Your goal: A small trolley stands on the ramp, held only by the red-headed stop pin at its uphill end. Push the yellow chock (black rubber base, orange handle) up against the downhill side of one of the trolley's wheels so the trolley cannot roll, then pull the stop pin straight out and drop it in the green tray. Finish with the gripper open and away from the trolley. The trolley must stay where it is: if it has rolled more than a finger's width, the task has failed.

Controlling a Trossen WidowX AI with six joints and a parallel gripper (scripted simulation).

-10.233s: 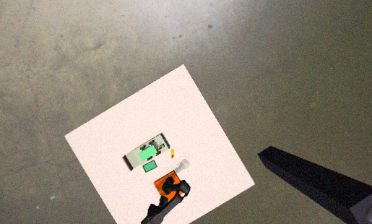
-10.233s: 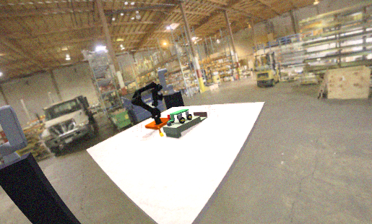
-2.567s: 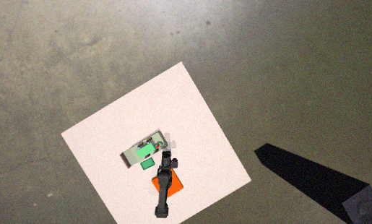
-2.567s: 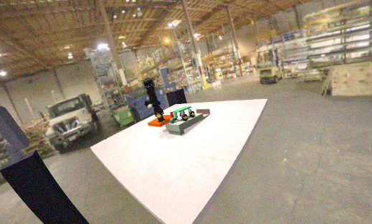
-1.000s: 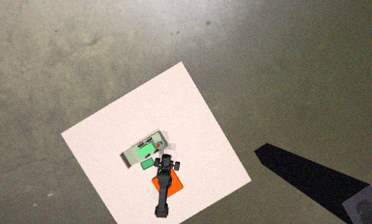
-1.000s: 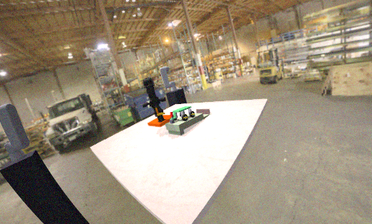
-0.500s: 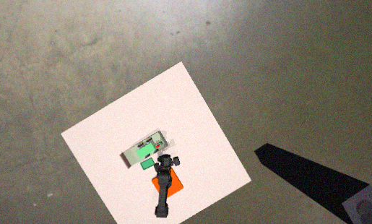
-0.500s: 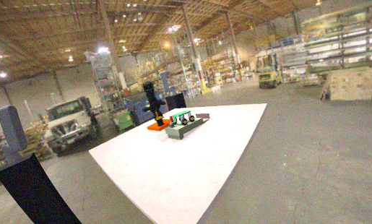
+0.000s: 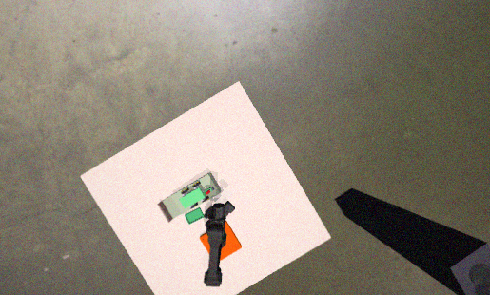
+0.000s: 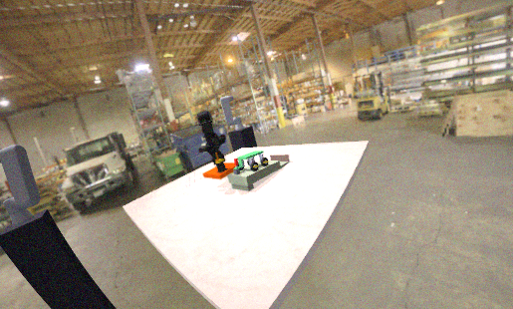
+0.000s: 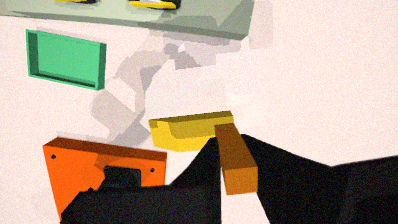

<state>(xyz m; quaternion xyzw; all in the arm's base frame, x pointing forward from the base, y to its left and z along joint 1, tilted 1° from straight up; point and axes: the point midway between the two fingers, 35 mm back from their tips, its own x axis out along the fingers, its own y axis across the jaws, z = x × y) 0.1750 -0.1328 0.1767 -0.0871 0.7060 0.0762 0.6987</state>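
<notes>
The yellow chock lies 20 mm to the left of my gripper tip and 10 mm below it. Round my gripper tip: trolley (160 mm ahead, 110 mm to the left, 60 mm below); then red-headed stop pin (140 mm ahead, 10 mm to the left, 50 mm below); then green tray (30 mm ahead, 230 mm to the left, 180 mm below).
</notes>
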